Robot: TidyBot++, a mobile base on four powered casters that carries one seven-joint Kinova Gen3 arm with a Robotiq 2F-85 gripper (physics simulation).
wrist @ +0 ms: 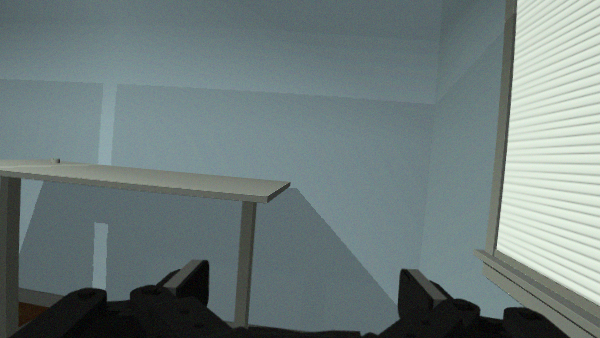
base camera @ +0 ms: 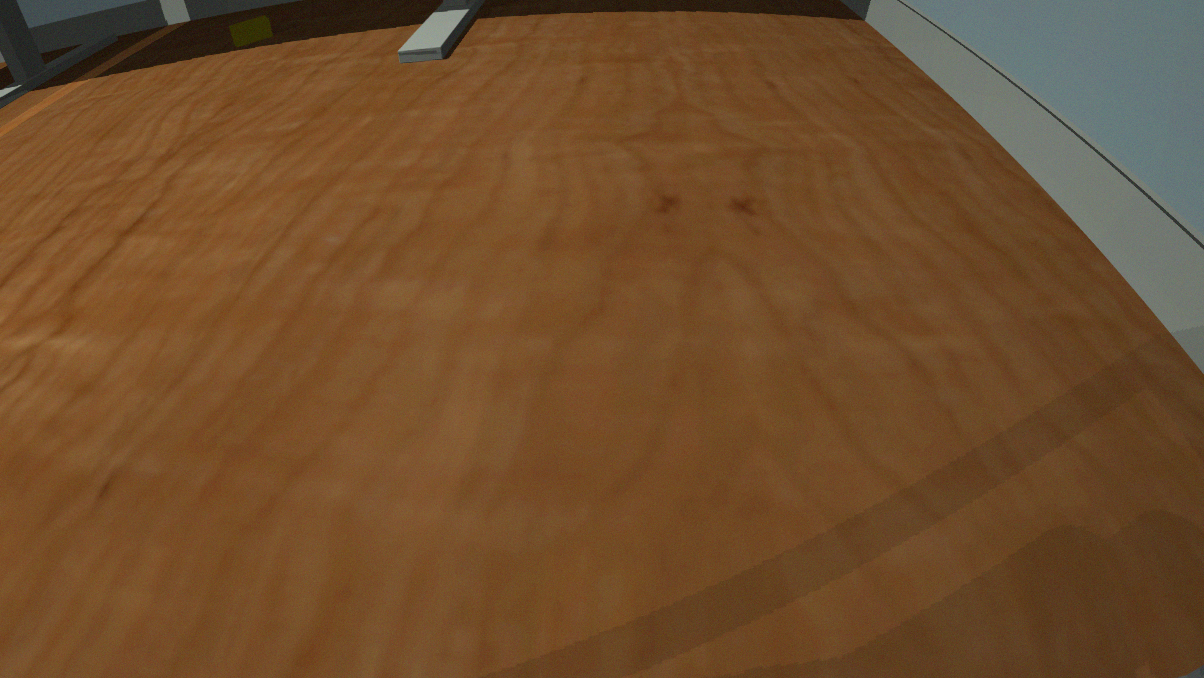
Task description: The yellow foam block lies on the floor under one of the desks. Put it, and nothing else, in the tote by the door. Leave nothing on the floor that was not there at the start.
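Frame: origin at the arm's base, x back, y up, z left, level; millimetres.
Where they show: gripper, fingertip midpoint: (wrist: 303,286).
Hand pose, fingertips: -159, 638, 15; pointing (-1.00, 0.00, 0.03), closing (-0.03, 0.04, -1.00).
Each offset is from my fingertips to the top centre of the thing, as dx, dy, dz. "pt": to the spot under its first point. Level surfaces: height alone.
The yellow foam block {-1440, -989, +795} (base camera: 251,31) lies on the dark, shaded floor at the top left of the base camera view, left of a desk foot {pt -1130, -1009, +273} (base camera: 433,37). In the wrist view the desk {dy -84} (wrist: 165,183) stands at the left, with its top and two legs showing; the block does not show there. My gripper (wrist: 303,286) is open and empty, its two fingers wide apart at the bottom of the wrist view, with the desk beyond them. The tote does not show in either view.
Another desk leg (base camera: 20,42) stands at the far left. A white baseboard (base camera: 1011,126) and blue wall run along the right. A window with blinds {pt -690, +138, -583} (wrist: 555,145) and a protruding sill (wrist: 530,295) is at the right. A small object (wrist: 55,160) sits on the desk top.
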